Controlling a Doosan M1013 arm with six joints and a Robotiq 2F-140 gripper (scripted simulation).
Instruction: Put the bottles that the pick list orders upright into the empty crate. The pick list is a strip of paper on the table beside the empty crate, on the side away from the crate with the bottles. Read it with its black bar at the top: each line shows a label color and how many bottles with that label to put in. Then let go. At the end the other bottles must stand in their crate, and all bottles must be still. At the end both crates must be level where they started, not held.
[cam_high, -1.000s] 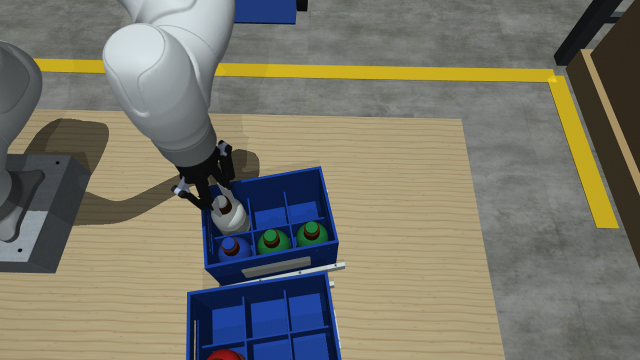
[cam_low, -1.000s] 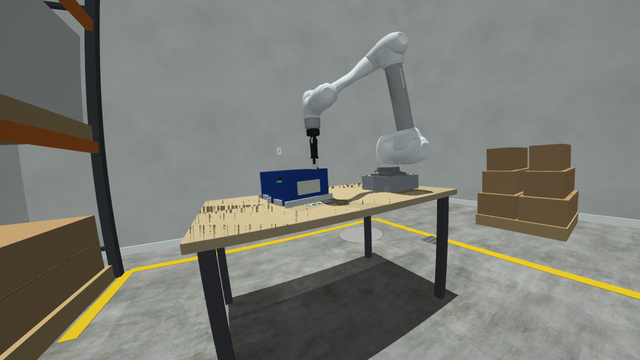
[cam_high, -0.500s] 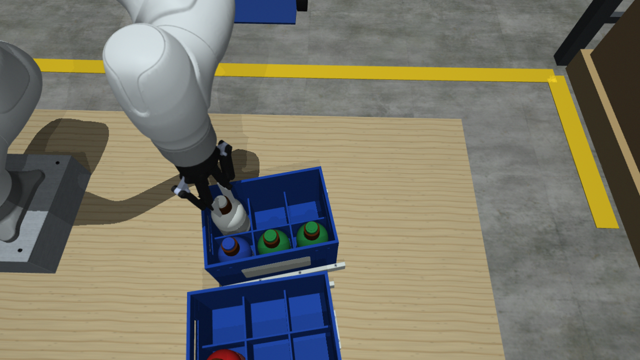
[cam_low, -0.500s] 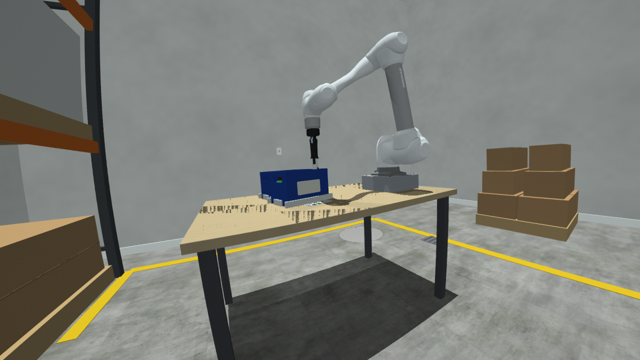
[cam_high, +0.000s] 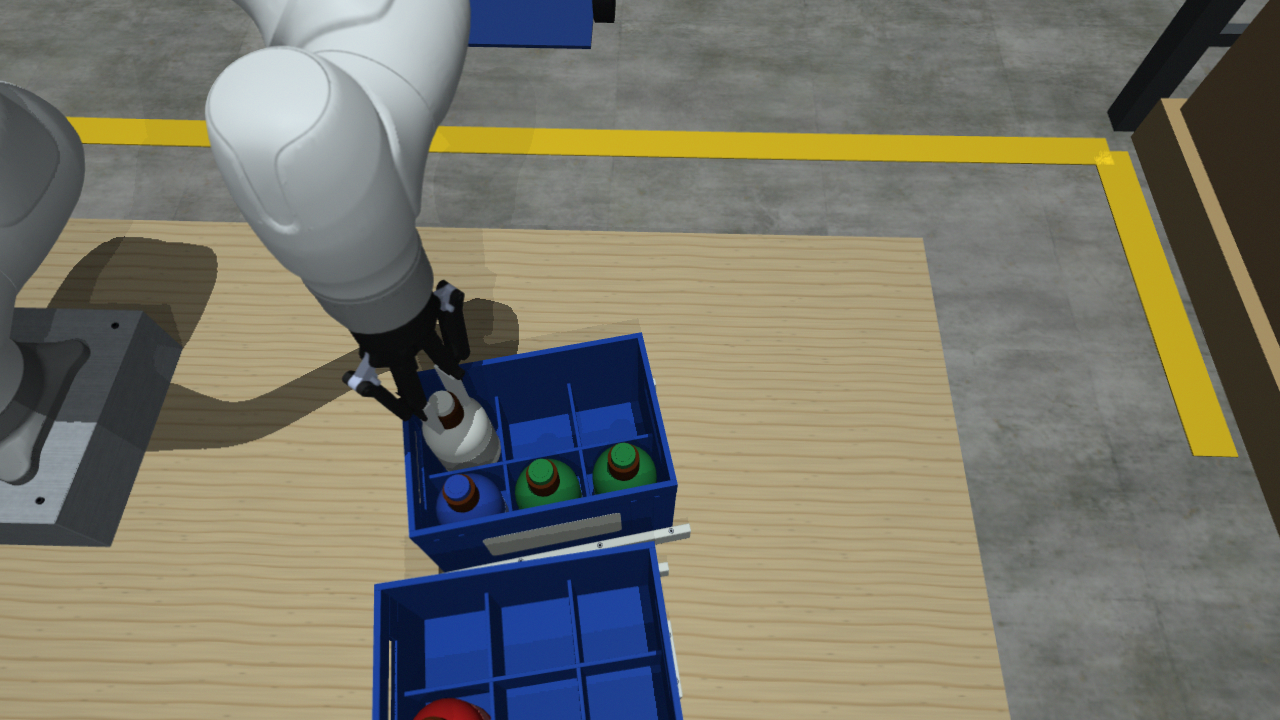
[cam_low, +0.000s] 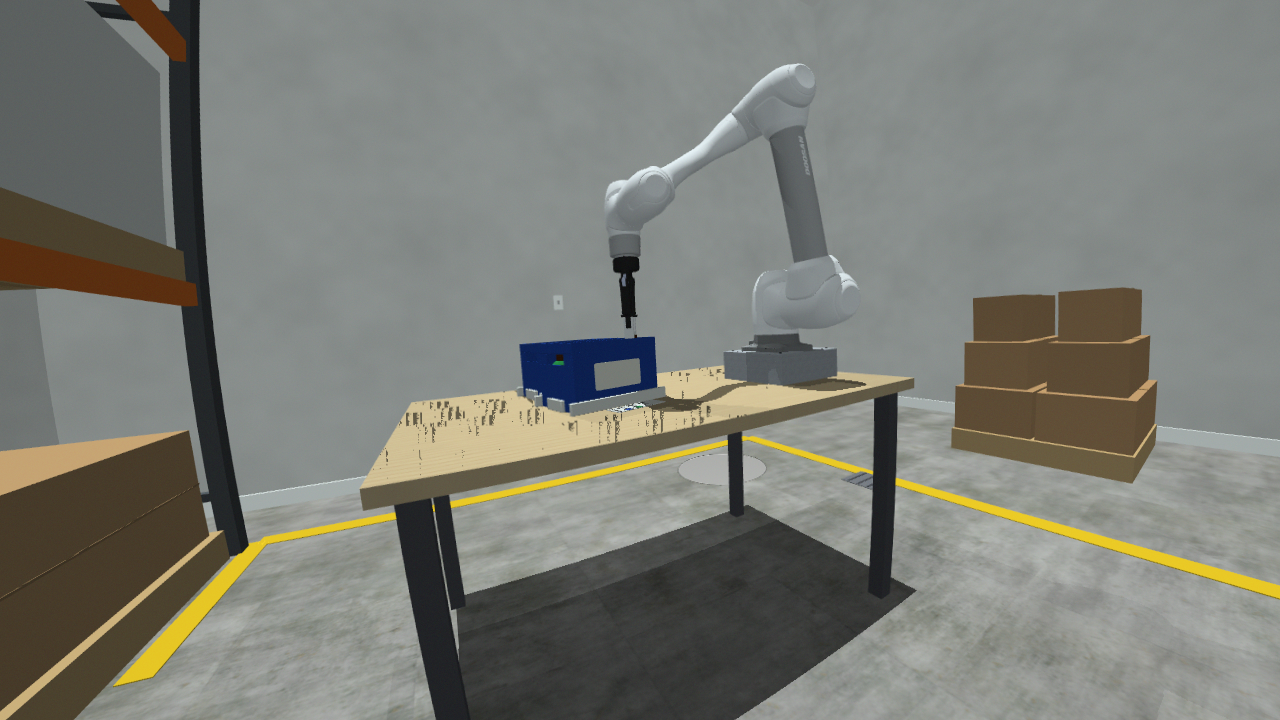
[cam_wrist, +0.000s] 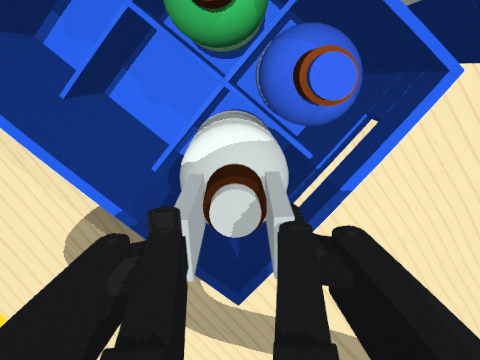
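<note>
Right now my hand is 8 cm above the white bottle. From my hand the other things lie so: pick list: 5 cm ahead, 11 cm to the left, 20 cm below; blue bottle: 2 cm ahead, 8 cm to the right, 11 cm below; red bottle: 3 cm ahead, 31 cm to the right, 11 cm below.
</note>
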